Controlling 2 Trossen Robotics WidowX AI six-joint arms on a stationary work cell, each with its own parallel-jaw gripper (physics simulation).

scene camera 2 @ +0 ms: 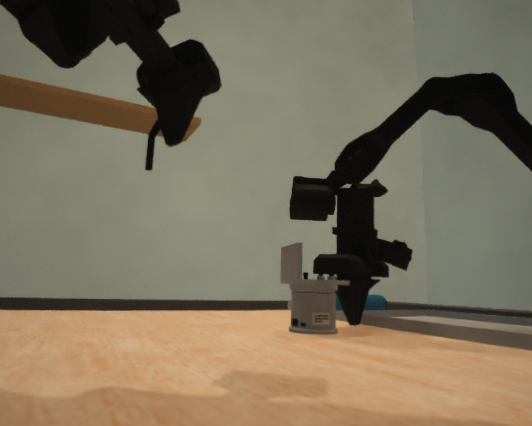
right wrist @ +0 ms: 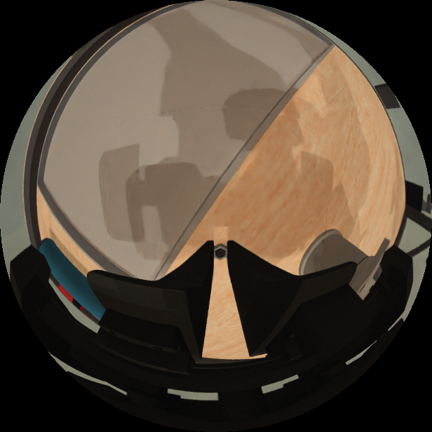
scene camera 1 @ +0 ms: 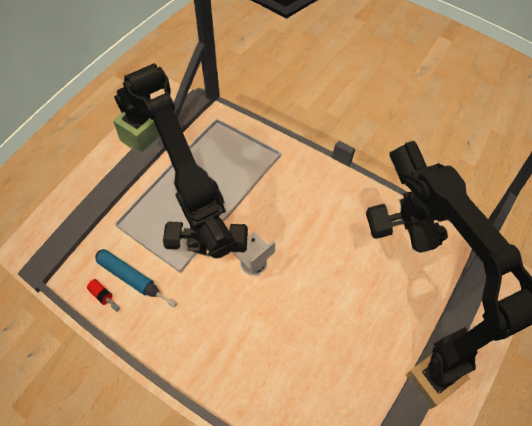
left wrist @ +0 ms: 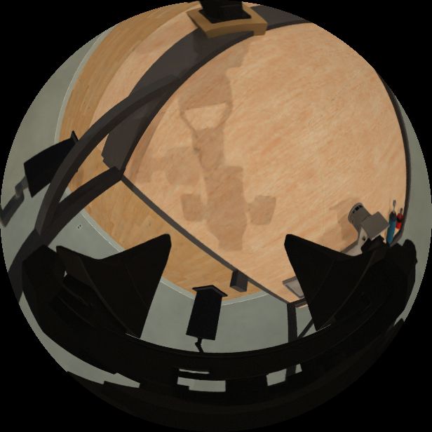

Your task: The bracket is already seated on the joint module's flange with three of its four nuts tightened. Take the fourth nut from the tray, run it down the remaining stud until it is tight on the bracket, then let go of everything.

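Pixels of known places: left gripper, between the fingertips: (scene camera 2: 135, 108); right gripper, between the fingertips: (scene camera 2: 354, 325) (scene camera 1: 208, 254); left arm's base, origin of its link: (scene camera 1: 441, 374); right arm's base, origin of its link: (scene camera 1: 137, 116).
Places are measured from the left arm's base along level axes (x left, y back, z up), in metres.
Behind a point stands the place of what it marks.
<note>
The grey joint module (scene camera 1: 254, 269) (scene camera 2: 314, 310) (left wrist: 356, 212) (right wrist: 322, 252) stands upright on the table. The bracket (scene camera 1: 260, 250) {x 0.171, y -0.458, z 0.021 m} (scene camera 2: 292, 265) {x 0.163, y -0.436, z 0.037 m} (left wrist: 374, 224) (right wrist: 371, 277) sits on top, its upright plate raised. In scene camera 2 a dark stud (scene camera 2: 305, 275) {x 0.163, y -0.452, z 0.025 m} and nuts (scene camera 2: 325, 277) {x 0.203, y -0.485, z 0.024 m} show on it, partly hidden. My right gripper (scene camera 2: 354, 321) {x 0.264, y -0.544, z -0.045 m} (right wrist: 219, 246) is shut on a small hex nut (right wrist: 220, 252), fingers pointing down beside the module, tips low near the table. My left gripper (scene camera 2: 174, 142) (left wrist: 229, 240) is open and empty, high above the table, away from the module.
The flat grey tray (scene camera 1: 240, 155) {x 0.051, y -0.756, z -0.041 m} (right wrist: 80, 125) lies next to the module, partly under my right arm. A blue driver (scene camera 1: 124, 272) {x 0.463, y -0.585, z -0.005 m} (right wrist: 72, 280) and a red driver (scene camera 1: 99, 291) {x 0.538, y -0.576, z -0.012 m} (left wrist: 399, 221) lie on the table near the tray. Dark frame beams edge the table.
</note>
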